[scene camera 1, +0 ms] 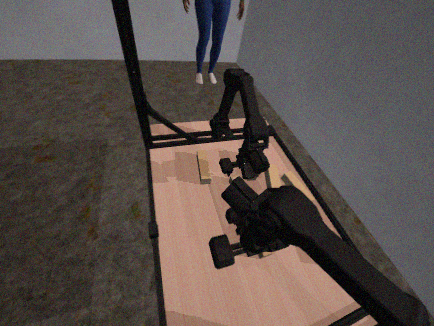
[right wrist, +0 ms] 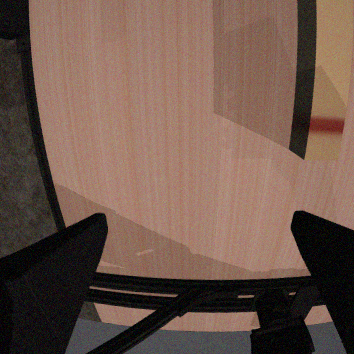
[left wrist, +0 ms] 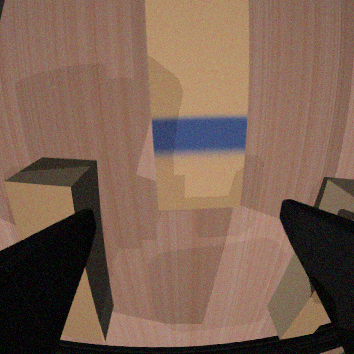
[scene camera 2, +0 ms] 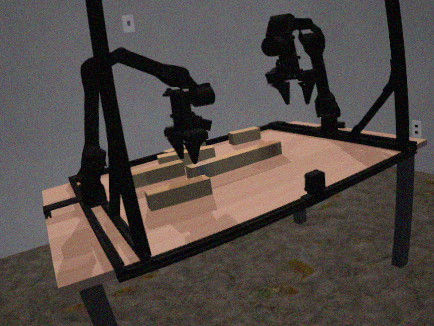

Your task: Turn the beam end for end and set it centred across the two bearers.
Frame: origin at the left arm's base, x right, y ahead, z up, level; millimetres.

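Where they show: left gripper, fingertip midpoint: (scene camera 1: 237, 174) (left wrist: 188, 214) (scene camera 2: 188, 161); right gripper, fingertip midpoint: (scene camera 1: 240, 253) (right wrist: 201, 222) (scene camera 2: 297, 104); left arm's base at its link origin: (scene camera 1: 216, 134) (scene camera 2: 94, 203); right arm's base at its link origin: (right wrist: 269, 298) (scene camera 2: 330, 131).
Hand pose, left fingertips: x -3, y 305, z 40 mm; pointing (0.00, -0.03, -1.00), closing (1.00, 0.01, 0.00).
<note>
Things, the pixels of their centre, and the offset from my left fingertips. "*": a spot on its surface instead.
- long wooden beam at the middle of its body: (right wrist: 323, 7) (scene camera 2: 236, 159) dx +5, dy +164, dz -37 mm
- front edge at a spot on its surface: (left wrist: 295, 300) * dx +105, dy -125, dz -27 mm
The long wooden beam (scene camera 2: 240, 158) (left wrist: 200, 75) (right wrist: 330, 75) lies flat on the table; its blue-banded end shows in the left wrist view, its red-banded end in the right wrist view. Shorter blocks lie parallel on either side of its blue end: one nearer the front edge (scene camera 2: 180, 194) (left wrist: 295, 300), one farther back (scene camera 2: 157, 173) (left wrist: 40, 205). Which blocks are the bearers I cannot tell. My left gripper (scene camera 2: 189, 156) (left wrist: 188, 214) is open and empty above the blue-end area. My right gripper (scene camera 2: 297, 103) (right wrist: 201, 222) is open and empty, high over the table. Scene camera 1 mostly hides the beam behind my arms.
More wooden blocks lie behind the beam, including a partly covered one (scene camera 2: 172, 158) and a small one (scene camera 2: 245, 136). A black frame rail (scene camera 2: 225, 234) runs along the table's front edge, with a black box (scene camera 2: 314, 183) on it. Black uprights rise at the corners.
</note>
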